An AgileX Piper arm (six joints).
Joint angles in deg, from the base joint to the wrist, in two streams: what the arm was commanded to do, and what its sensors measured. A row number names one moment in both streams.
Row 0, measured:
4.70 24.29 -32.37 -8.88 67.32 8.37
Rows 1 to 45, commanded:
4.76 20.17 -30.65 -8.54 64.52 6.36
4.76 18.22 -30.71 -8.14 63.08 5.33
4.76 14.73 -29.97 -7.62 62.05 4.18
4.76 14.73 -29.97 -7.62 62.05 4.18
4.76 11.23 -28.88 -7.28 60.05 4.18
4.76 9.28 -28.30 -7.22 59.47 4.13
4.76 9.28 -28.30 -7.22 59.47 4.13
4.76 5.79 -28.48 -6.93 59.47 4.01
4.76 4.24 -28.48 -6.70 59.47 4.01
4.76 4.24 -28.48 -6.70 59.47 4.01
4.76 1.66 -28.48 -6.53 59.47 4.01
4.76 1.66 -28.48 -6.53 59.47 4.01
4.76 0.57 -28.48 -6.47 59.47 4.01
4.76 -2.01 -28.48 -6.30 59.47 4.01
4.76 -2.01 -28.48 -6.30 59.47 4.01
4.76 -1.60 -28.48 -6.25 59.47 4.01
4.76 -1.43 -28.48 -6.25 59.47 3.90
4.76 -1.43 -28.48 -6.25 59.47 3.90
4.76 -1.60 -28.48 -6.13 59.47 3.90
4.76 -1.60 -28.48 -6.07 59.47 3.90
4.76 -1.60 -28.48 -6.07 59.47 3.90
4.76 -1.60 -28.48 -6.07 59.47 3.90
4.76 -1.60 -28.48 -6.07 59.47 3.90
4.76 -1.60 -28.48 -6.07 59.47 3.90
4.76 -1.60 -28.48 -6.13 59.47 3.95
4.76 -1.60 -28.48 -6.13 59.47 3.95
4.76 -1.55 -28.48 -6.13 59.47 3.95
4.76 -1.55 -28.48 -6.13 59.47 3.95
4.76 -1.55 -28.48 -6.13 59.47 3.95
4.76 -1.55 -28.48 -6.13 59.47 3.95
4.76 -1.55 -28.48 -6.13 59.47 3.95
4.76 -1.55 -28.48 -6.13 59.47 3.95
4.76 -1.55 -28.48 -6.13 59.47 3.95
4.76 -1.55 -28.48 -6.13 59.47 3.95
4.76 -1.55 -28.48 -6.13 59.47 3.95
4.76 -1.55 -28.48 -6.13 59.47 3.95
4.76 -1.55 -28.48 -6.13 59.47 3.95
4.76 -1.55 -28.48 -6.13 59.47 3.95
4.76 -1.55 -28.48 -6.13 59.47 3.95
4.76 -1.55 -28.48 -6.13 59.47 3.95
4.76 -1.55 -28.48 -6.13 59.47 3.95
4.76 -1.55 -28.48 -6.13 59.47 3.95
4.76 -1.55 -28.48 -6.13 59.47 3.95
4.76 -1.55 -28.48 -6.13 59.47 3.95
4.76 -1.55 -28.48 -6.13 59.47 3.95
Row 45, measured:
4.70 -0.23 -28.65 -6.02 60.10 4.41
